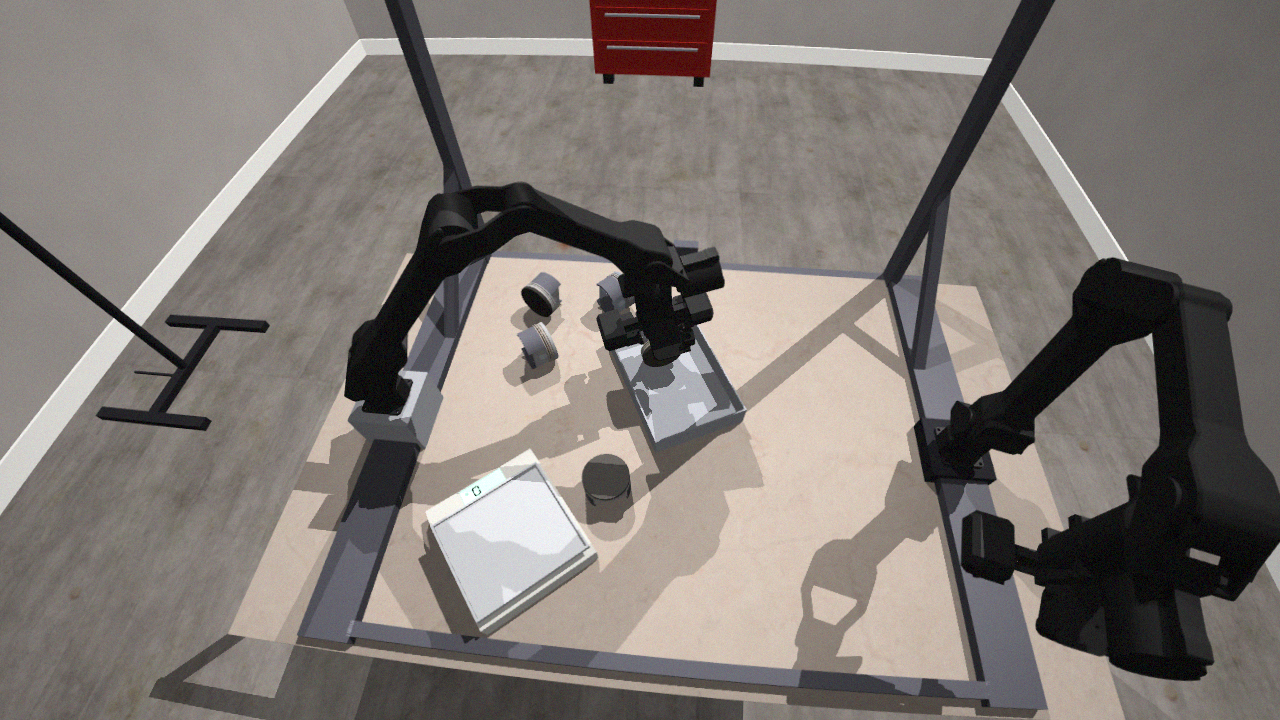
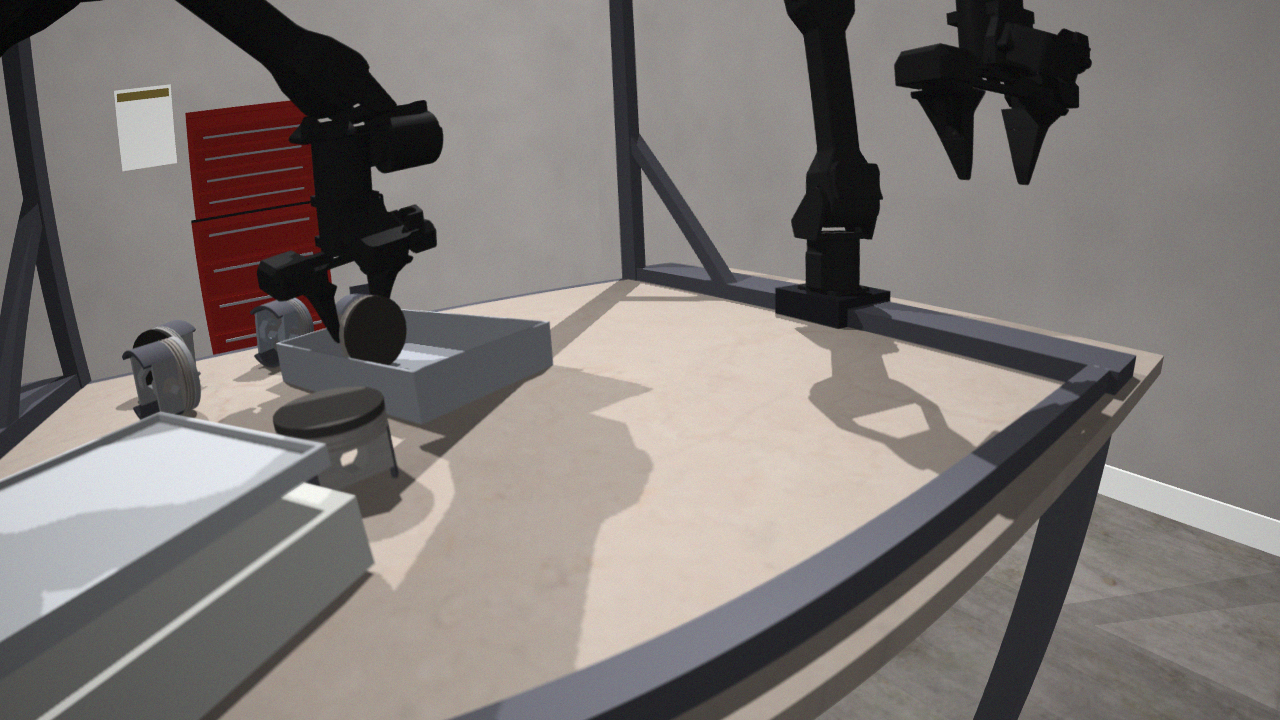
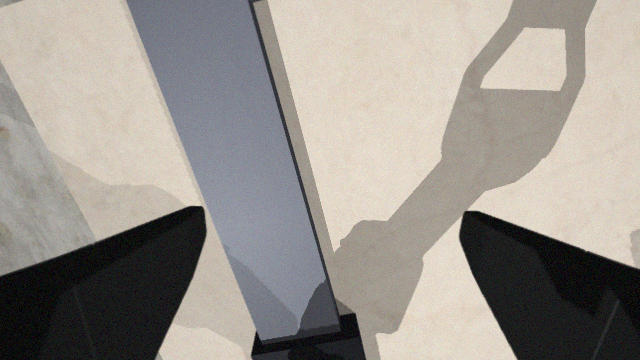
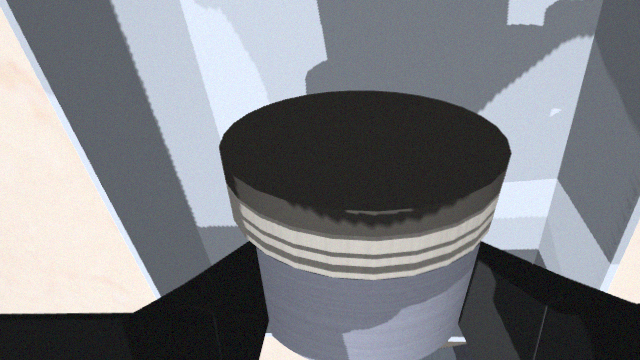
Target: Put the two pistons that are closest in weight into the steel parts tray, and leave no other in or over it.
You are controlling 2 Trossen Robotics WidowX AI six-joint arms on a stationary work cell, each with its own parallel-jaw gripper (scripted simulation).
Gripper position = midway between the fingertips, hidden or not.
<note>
I see my left gripper [image 2: 995, 182], my right gripper [image 2: 359, 332], a steel parts tray [image 2: 507, 350] and a scale [image 2: 190, 637].
The steel parts tray is seen too in image 1 [image 1: 691, 397] and in image 4 [image 4: 145, 99]. The scale also shows in image 1 [image 1: 484, 484]. My left gripper also shows in image 1 [image 1: 1011, 584] and in image 3 [image 3: 334, 222]. Image 3 misses the steel parts tray: it is out of frame. Image 3 misses the scale: it is out of frame.
</note>
